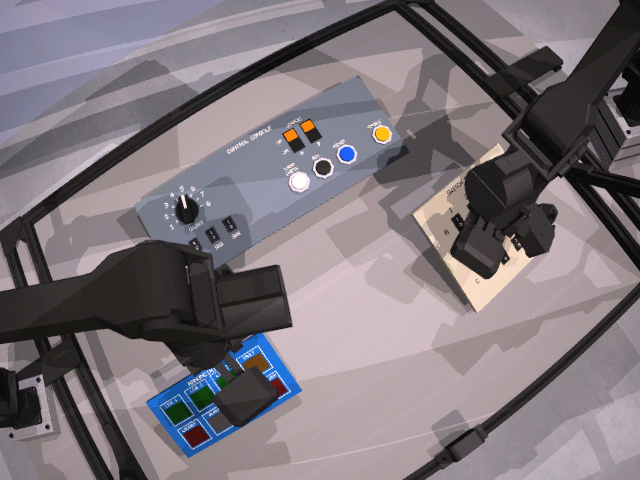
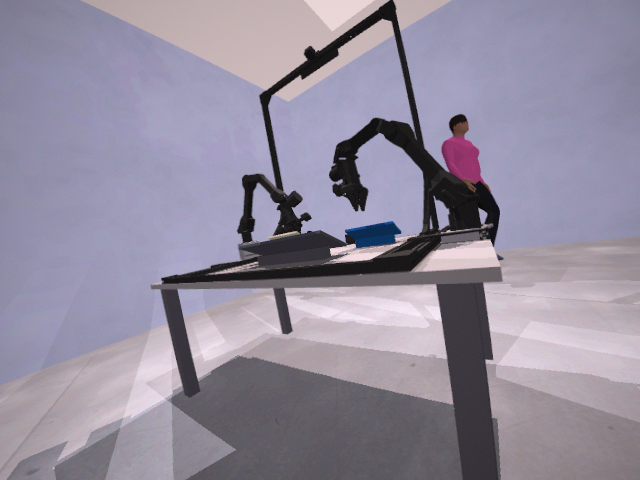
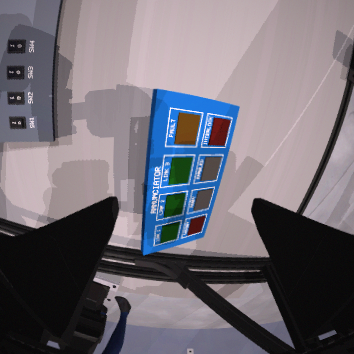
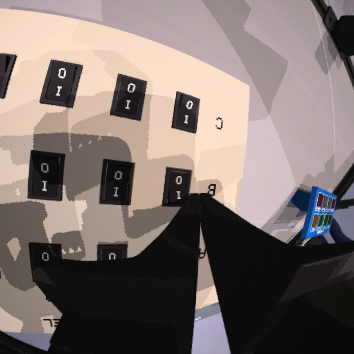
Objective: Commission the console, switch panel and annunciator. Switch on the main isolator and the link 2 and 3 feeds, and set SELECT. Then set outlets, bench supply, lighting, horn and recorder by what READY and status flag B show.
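Where they show: left gripper, fingertip midpoint: (image 1: 220, 366) (image 2: 360, 211) (image 3: 185, 204); right gripper, fingertip midpoint: (image 4: 197, 199); left arm's base at its link origin: (image 1: 25, 408) (image 2: 466, 228) (image 3: 95, 287) (image 4: 310, 239); right arm's base at its link origin: (image 1: 633, 109) (image 2: 247, 242).
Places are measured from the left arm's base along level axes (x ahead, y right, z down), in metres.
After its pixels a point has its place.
Observation:
The grey-blue console (image 1: 253, 180) @(x 0.493, y -0.226, z -0.041 m) has its SELECT knob (image 1: 186, 209) @(x 0.387, y -0.203, z -0.064 m) pointing near 5. Both status flags, A (image 1: 290, 135) @(x 0.567, y -0.273, z -0.054 m) and B (image 1: 307, 125) @(x 0.597, y -0.281, z -0.054 m), show orange in their upper halves. The blue annunciator (image 1: 292, 383) @(x 0.456, y 0.076, z -0.016 m) (image 3: 162, 100) @(x 0.435, y 0.011, z -0.052 m) (image 4: 320, 212) @(x 0.396, y 0.064, z -0.031 m) shows green link windows, an amber FAULT window and a grey READY window (image 3: 202, 200) @(x 0.343, y 0.101, z -0.020 m); whether any is lit is unclear. My left gripper (image 3: 185, 204) @(x 0.387, y 0.051, z -0.116 m) (image 2: 359, 208) @(x 0.387, y 0.051, z -0.116 m) is open and empty above it. My right gripper (image 4: 197, 199) @(x 0.739, y -0.011, z -0.052 m) is shut and empty, its tips over the cream switch panel (image 4: 227, 100) @(x 0.744, y 0.047, z -0.018 m) (image 1: 478, 299) @(x 0.737, y 0.054, z -0.016 m) by row B's end rocker (image 4: 177, 186) @(x 0.754, y -0.011, z -0.048 m). My gripper hides part of row A.
White (image 1: 298, 181) @(x 0.556, y -0.202, z -0.035 m), black (image 1: 323, 167) @(x 0.597, y -0.212, z -0.035 m), blue (image 1: 346, 153) @(x 0.638, y -0.222, z -0.035 m) and yellow (image 1: 382, 134) @(x 0.702, y -0.237, z -0.034 m) buttons sit on the console. Rockers SW1 (image 3: 18, 122) @(x 0.353, y -0.153, z -0.026 m) to SW4 (image 3: 16, 46) @(x 0.439, y -0.175, z -0.027 m) lie along its edge. A black frame (image 1: 310, 42) @(x 0.669, y -0.517, z 0.008 m) borders the table. A person in pink (image 2: 461, 157) stands behind it.

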